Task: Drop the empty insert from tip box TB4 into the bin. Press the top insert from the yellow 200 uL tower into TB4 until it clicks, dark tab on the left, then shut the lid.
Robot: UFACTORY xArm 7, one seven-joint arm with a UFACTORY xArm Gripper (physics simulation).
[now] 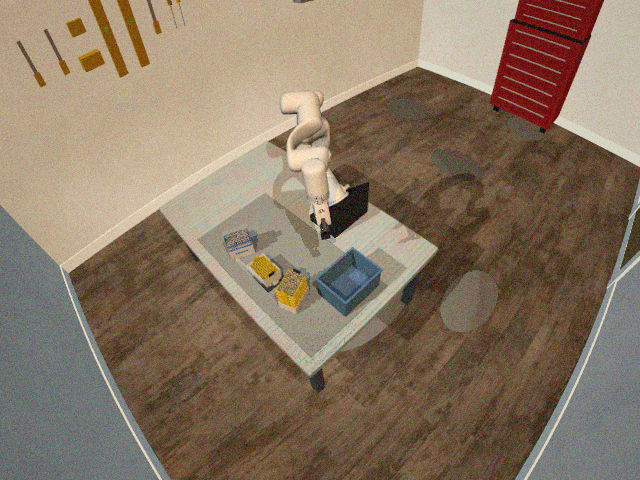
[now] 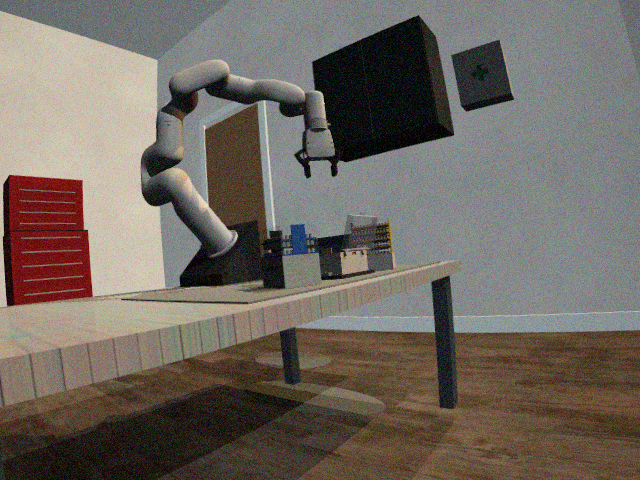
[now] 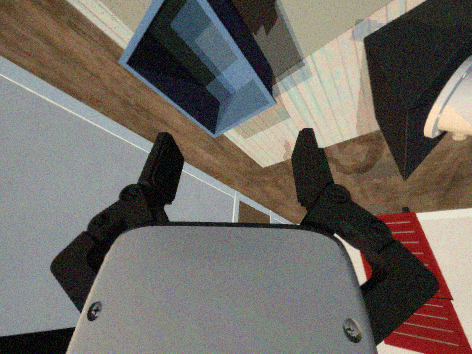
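My gripper [image 1: 324, 234] [image 2: 321, 174] [image 3: 234, 144] is open and empty, pointing down high above the table between the arm's base and the blue bin [image 1: 333, 301] [image 3: 242, 111]. No insert can be made out in the visible part of the bin. The tip box, apparently TB4 [image 2: 354, 263], stands in the middle of the row, with a yellow insert [image 1: 264, 267] in it; whether it holds tips is too small to tell. A pale see-through lid [image 2: 361, 222] is raised behind it. The yellow tower [image 1: 292, 290] [image 2: 390, 235] stands beside it, nearer the bin, with stacked inserts.
A blue-banded tip tower [image 1: 239, 244] [image 2: 298, 238] stands at the other end of the row. The arm's black base block [image 1: 353, 206] [image 2: 248, 258] [image 3: 400, 65] is behind the gripper. A red tool cabinet [image 1: 532, 72] [image 2: 46, 263] [image 3: 417, 250] stands by the wall.
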